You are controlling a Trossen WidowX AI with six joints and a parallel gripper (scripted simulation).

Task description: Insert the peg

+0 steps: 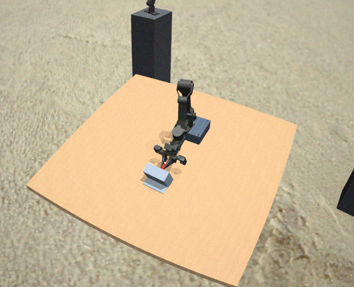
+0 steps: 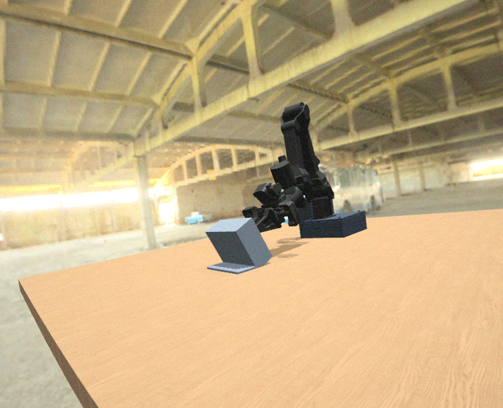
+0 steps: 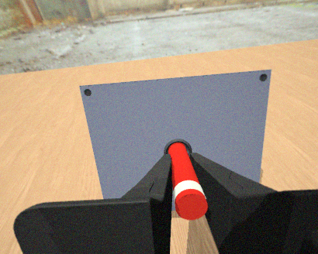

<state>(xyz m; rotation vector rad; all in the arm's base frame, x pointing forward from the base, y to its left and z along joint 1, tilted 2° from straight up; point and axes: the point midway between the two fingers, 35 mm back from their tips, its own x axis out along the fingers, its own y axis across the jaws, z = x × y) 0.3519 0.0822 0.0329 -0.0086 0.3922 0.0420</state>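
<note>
Now: gripper tip 2 cm past the red peg. The rest, counted from my gripper tip: sloped panel (4 cm ahead, 2 cm below).
</note>
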